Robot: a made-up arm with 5 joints.
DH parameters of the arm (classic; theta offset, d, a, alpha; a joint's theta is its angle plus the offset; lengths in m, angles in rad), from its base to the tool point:
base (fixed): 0 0.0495 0 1.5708
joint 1: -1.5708 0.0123 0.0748 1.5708
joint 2: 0 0.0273 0.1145 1.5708
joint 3: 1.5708 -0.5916 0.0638 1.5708
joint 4: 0 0.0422 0.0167 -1.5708
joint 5: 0 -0.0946 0.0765 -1.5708
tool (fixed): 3.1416 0.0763 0 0
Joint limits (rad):
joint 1: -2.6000..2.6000
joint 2: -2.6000..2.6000
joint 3: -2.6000..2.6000
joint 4: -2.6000..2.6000
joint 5: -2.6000..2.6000
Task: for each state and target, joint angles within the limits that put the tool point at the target. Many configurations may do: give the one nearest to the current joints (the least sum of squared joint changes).
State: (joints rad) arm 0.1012 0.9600 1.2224 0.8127 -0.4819
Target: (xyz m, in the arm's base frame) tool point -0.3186 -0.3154 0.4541
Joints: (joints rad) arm 0.3547 0.9955 1.0116 0.3465 -0.5969
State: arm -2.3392 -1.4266 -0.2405 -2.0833 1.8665
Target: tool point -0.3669 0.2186 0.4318
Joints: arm -2.3415 -1.8596 -0.2292 -1.7837 1.7424
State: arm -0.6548 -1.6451 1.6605 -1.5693 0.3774
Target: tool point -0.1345 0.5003 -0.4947
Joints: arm -0.2632 -2.1939 1.7114 -1.3785 0.0975
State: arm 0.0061 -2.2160 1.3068 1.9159 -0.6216
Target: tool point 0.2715 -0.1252 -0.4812
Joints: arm 0.5592 -1.5131 1.4619 1.1391 -0.4078
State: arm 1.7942 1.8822 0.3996 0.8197 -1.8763
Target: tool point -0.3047 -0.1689 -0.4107
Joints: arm 2.0908 1.5829 0.3912 1.0740 -1.7235
